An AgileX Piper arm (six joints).
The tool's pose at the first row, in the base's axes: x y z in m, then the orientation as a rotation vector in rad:
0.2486, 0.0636, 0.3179, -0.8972, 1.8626, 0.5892
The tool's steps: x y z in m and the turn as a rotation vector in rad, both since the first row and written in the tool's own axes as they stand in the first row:
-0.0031, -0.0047, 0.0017, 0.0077, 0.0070, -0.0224
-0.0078, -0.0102, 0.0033, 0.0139, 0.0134, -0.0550
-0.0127, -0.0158, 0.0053, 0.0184, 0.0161, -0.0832
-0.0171, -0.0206, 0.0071, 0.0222, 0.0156, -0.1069
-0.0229, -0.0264, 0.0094, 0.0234, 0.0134, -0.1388
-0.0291, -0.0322, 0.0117, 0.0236, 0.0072, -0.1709
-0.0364, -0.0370, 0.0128, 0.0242, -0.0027, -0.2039
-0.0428, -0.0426, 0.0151, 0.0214, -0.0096, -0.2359
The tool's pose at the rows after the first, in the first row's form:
0.2541, 0.0630, 0.3199, -0.9150, 1.8576, 0.5655
0.2606, 0.0623, 0.3233, -0.9423, 1.8459, 0.5371
0.2675, 0.0619, 0.3268, -0.9649, 1.8328, 0.5144
0.2735, 0.0617, 0.3299, -0.9826, 1.8192, 0.4963
0.2809, 0.0617, 0.3340, -1.0079, 1.7987, 0.4762
0.2885, 0.0618, 0.3385, -1.0319, 1.7742, 0.4584
0.2949, 0.0621, 0.3446, -1.0544, 1.7458, 0.4411
0.3024, 0.0624, 0.3492, -1.0793, 1.7199, 0.4265

